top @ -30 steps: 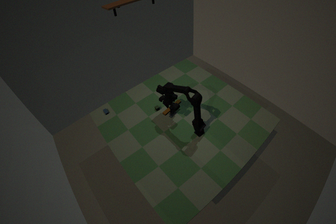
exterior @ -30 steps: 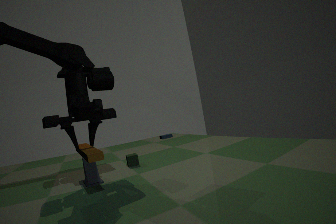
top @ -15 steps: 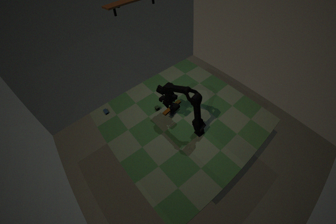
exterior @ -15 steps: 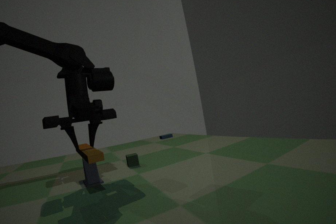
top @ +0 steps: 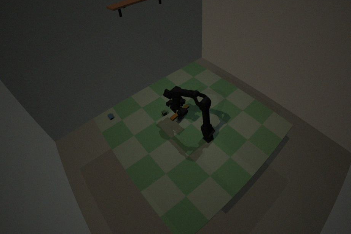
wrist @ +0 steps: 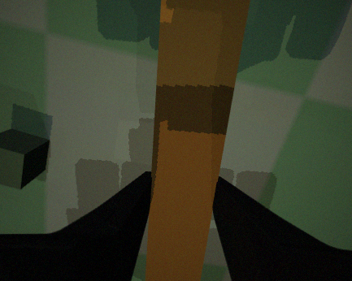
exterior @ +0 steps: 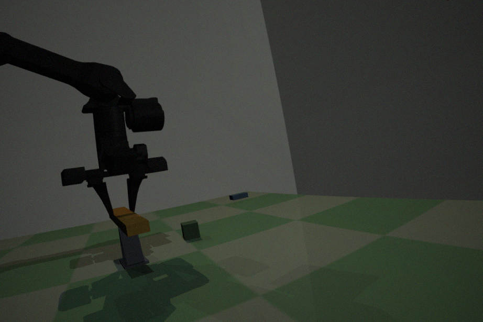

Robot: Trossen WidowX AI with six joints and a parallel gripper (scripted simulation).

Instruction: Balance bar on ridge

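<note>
Right now my gripper tip is 30 mm to the left of the orange bar. Also, from my gripper tip: dark green cube 130 mm ahead, 60 mm below, 40 mm to the left; then small blue block 440 mm to the left, 440 mm ahead, 70 mm below.
</note>
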